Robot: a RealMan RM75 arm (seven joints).
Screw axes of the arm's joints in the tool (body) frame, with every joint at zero. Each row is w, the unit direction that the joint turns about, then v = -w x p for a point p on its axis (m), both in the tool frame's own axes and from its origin. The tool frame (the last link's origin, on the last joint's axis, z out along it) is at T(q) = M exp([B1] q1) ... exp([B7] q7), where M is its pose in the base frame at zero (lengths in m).
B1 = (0, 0, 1, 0, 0, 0)
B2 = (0, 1, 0, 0.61, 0, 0)
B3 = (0, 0, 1, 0, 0, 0)
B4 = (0, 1, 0, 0.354, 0, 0)
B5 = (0, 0, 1, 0, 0, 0)
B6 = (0, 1, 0, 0.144, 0, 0)
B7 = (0, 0, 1, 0, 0, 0)
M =
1 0 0 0
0 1 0 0
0 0 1 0.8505
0 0 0 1
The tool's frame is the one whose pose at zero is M.
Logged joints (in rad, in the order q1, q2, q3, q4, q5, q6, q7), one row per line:
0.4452, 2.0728, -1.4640, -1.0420, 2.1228, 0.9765, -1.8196
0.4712, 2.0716, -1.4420, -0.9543, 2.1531, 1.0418, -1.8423
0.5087, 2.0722, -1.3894, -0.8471, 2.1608, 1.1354, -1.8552
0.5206, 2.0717, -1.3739, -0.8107, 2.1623, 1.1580, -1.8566
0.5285, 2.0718, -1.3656, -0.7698, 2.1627, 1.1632, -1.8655
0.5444, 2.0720, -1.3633, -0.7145, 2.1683, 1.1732, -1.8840
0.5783, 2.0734, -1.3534, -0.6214, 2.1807, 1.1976, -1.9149
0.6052, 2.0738, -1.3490, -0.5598, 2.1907, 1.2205, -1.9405
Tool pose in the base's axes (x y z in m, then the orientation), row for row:
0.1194, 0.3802, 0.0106, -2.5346, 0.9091, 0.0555
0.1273, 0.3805, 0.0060, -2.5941, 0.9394, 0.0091
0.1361, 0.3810, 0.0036, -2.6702, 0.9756, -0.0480
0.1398, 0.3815, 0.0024, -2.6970, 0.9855, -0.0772
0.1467, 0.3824, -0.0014, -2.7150, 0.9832, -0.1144
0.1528, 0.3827, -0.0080, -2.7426, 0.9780, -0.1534
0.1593, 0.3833, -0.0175, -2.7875, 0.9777, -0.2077
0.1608, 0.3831, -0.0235, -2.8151, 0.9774, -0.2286
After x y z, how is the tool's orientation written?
As angles about the fixed x, y, z axes (roll, pitch, yaw), in radians.
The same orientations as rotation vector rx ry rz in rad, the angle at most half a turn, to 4 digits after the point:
-2.3353, 0.2913, 1.1566
-2.3522, 0.3243, 1.1962
-2.3712, 0.3602, 1.2482
-2.3740, 0.3816, 1.2599
-2.3724, 0.4137, 1.2492
-2.3794, 0.4425, 1.2393
-2.3890, 0.4811, 1.2385
-2.4011, 0.4909, 1.2438

